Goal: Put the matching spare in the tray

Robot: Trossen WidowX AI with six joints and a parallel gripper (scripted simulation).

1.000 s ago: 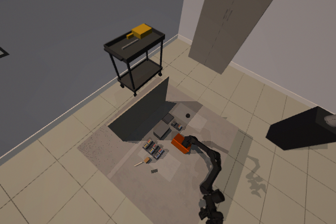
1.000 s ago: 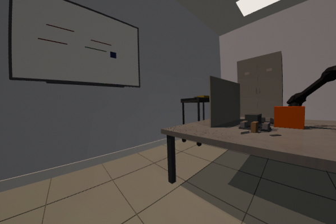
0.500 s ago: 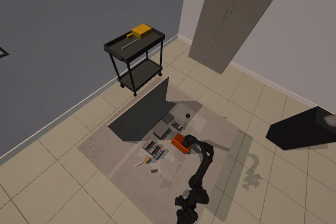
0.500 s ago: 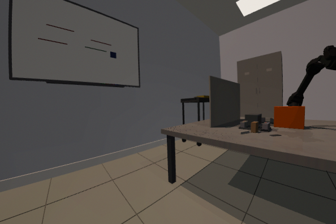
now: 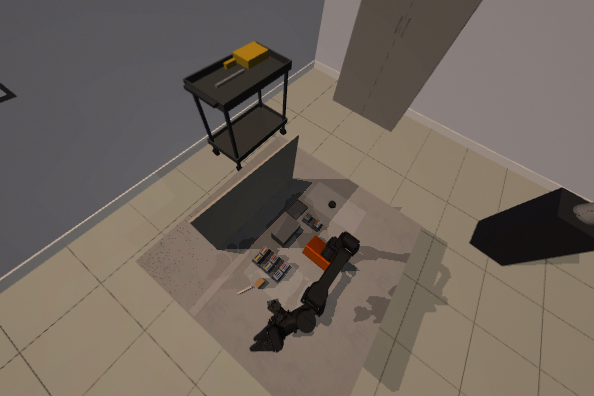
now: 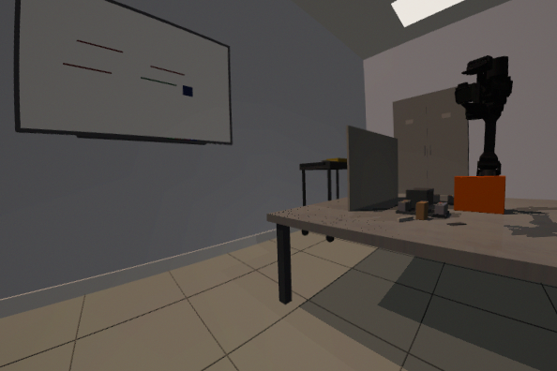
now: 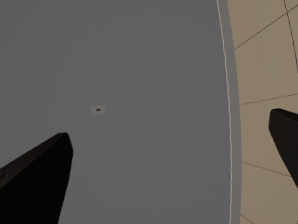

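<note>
My gripper tip is 64 cm to the left of the dark spare block, 41 cm above it and 21 cm short of it. From my gripper tip the other things lie so: grey mounted unit: 46 cm to the right, 40 cm below, 25 cm ahead; then flat dark piece: 45 cm below, 13 cm to the right, 4 cm ahead; then small brown block: 42 cm below, 16 cm ahead, 15 cm to the right.
</note>
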